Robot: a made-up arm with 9 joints.
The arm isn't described. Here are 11 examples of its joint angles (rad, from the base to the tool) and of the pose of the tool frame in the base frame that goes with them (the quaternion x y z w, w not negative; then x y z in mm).
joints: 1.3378 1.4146 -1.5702 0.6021 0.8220 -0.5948 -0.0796 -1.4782 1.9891
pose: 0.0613 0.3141 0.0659 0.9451 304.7 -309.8 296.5
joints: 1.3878 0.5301 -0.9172 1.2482 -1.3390 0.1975 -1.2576 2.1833 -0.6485
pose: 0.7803 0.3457 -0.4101 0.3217 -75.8 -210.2 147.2
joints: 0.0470 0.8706 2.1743 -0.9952 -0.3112 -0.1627 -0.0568 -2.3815 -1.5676
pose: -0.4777 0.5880 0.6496 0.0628 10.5 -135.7 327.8
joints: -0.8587 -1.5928 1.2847 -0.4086 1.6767 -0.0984 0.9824 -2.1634 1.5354
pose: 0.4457 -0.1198 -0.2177 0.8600 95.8 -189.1 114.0
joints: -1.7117 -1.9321 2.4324 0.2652 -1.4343 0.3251 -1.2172 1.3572 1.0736
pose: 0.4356 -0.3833 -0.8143 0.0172 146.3 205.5 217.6
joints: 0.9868 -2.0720 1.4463 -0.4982 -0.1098 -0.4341 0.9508 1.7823 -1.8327
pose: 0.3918 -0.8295 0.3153 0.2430 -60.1 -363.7 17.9
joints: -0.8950 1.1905 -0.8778 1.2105 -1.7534 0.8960 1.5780 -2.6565 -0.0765
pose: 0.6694 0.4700 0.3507 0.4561 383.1 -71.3 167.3
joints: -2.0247 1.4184 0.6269 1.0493 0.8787 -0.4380 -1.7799 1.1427 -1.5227
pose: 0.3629 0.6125 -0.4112 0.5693 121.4 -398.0 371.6
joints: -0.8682 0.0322 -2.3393 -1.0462 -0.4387 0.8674 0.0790 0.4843 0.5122
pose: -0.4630 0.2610 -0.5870 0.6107 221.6 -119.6 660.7
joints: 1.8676 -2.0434 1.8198 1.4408 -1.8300 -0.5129 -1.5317 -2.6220 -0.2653
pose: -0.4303 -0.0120 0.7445 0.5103 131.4 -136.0 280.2
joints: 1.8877 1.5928 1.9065 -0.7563 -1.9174 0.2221 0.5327 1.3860 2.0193
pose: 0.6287 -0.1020 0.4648 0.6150 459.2 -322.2 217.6
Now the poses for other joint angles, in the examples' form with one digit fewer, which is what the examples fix.
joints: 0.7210 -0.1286 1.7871 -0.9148 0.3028 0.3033 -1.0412 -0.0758 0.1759
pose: 0.349 -0.253 -0.854 0.293 -265 -120 512
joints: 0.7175 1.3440 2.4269 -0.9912 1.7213 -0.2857 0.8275 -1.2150 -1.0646
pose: -0.227 0.245 0.894 0.297 65 -192 407
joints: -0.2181 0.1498 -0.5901 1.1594 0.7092 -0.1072 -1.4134 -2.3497 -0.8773
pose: -0.341 0.120 0.571 0.737 220 -22 455
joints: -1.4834 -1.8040 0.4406 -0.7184 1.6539 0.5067 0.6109 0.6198 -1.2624
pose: -0.407 0.442 -0.719 0.350 390 -205 209
